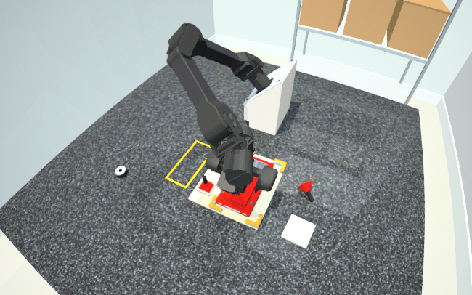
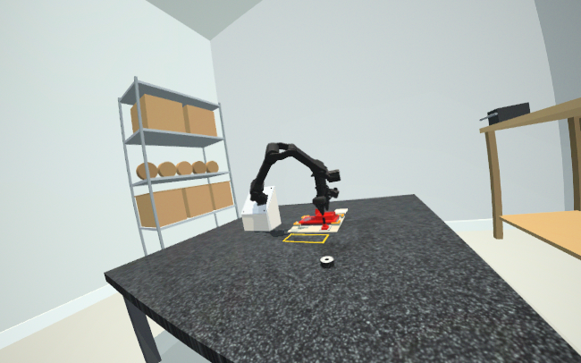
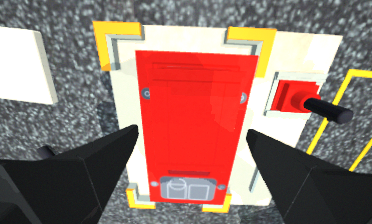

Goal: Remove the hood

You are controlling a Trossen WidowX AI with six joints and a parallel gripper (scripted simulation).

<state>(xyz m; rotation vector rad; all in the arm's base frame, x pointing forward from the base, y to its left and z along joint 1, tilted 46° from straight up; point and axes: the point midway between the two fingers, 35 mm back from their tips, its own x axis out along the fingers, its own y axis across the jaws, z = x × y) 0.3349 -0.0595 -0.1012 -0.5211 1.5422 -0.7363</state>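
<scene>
The hood is 10 mm below my gripper tip. From my gripper tip the other things lie so: white tile 60 mm ahead, 190 mm to the left, 50 mm below; ring 60 mm ahead, 410 mm to the right, 50 mm below.
</scene>
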